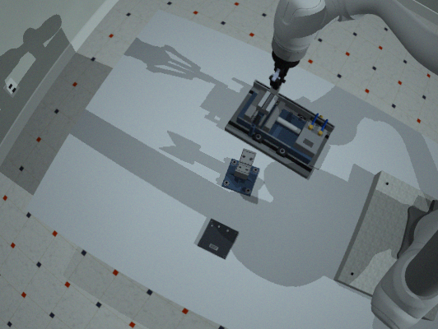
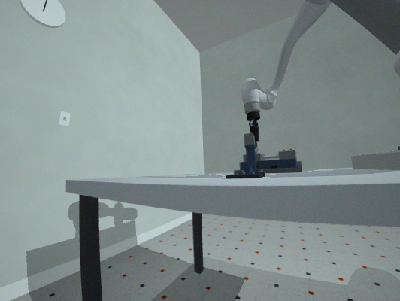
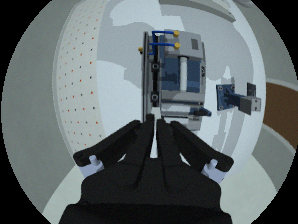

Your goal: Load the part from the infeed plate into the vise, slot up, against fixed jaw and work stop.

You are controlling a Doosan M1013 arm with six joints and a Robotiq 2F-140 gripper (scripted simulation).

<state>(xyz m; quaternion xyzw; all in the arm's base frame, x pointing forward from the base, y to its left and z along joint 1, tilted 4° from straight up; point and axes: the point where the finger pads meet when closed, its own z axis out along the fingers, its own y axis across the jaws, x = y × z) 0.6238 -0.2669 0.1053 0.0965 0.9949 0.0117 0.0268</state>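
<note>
The part lies 4 cm to the left of my hand, 4 cm below it and 1 cm ahead of it. Also, from my hand: vise 10 cm below, 7 cm to the left, 6 cm behind; then air cylinder 15 cm behind, 9 cm to the left, 6 cm below.
</note>
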